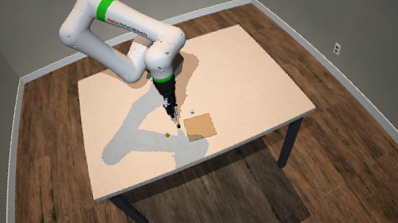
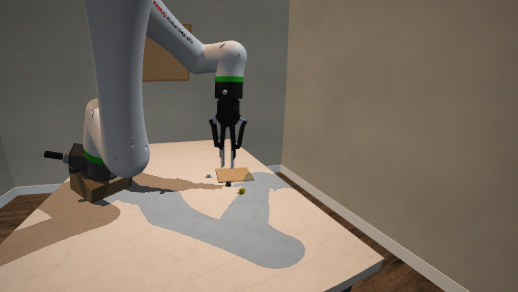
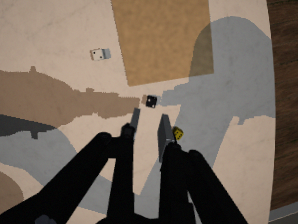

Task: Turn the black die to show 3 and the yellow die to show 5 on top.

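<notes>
My gripper is now 100 mm above the black die. The rest, counted from my hand: tan mat (110 mm below, 90 mm to the left, 70 mm ahead); then white die (110 mm to the left, 100 mm below, 40 mm behind); then yellow die (100 mm below, 70 mm to the right, 20 mm ahead).
</notes>
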